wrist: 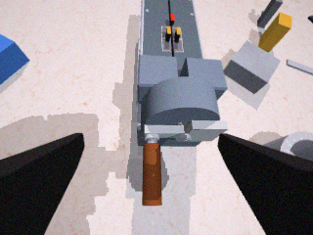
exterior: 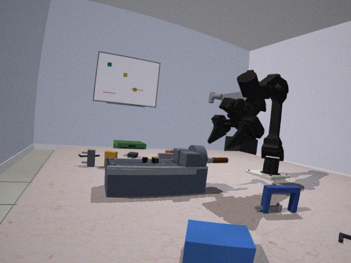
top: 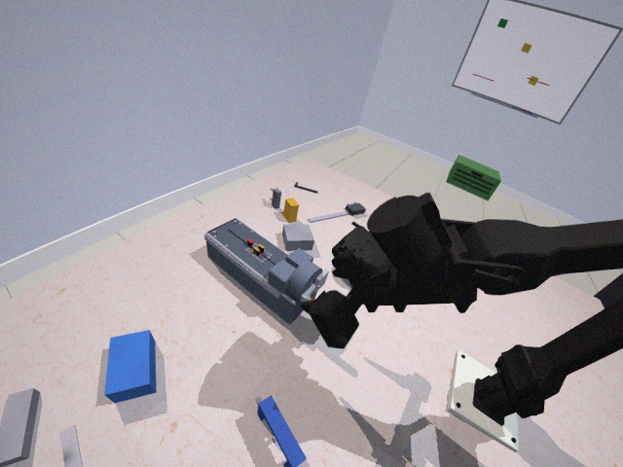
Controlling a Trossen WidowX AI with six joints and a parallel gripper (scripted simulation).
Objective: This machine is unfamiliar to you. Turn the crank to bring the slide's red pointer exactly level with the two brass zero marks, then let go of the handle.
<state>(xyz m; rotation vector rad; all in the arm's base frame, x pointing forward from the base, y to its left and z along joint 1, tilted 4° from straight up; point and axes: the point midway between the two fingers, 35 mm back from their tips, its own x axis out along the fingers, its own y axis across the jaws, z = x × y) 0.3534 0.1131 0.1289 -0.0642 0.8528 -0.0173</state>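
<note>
The brown crank handle lies 2 cm behind my gripper tip and 4 cm below it. From my gripper tip the other things lie so: blue bracket: 7 cm behind, 17 cm to the left, 10 cm below; red pointer: 19 cm ahead, 3 cm to the right, 5 cm below; grey block: 18 cm ahead, 19 cm to the right, 12 cm below.
</note>
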